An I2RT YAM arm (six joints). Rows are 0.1 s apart.
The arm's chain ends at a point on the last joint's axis. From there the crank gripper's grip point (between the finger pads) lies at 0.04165 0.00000 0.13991 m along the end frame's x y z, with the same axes.
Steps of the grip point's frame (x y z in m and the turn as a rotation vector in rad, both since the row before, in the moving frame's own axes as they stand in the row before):
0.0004 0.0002 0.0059 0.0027 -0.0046 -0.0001
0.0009 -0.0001 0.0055 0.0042 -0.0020 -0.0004
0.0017 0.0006 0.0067 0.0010 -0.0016 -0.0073
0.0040 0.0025 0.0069 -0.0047 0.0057 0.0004
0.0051 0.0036 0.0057 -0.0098 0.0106 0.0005
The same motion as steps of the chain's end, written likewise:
0.0010 0.0006 0.0057 0.0027 -0.0046 -0.0001
0.0012 0.0005 0.0054 0.0042 -0.0020 -0.0004
0.0019 0.0010 0.0066 0.0010 -0.0016 -0.0073
0.0032 0.0018 0.0071 -0.0047 0.0057 0.0004
0.0036 0.0022 0.0062 -0.0098 0.0106 0.0005

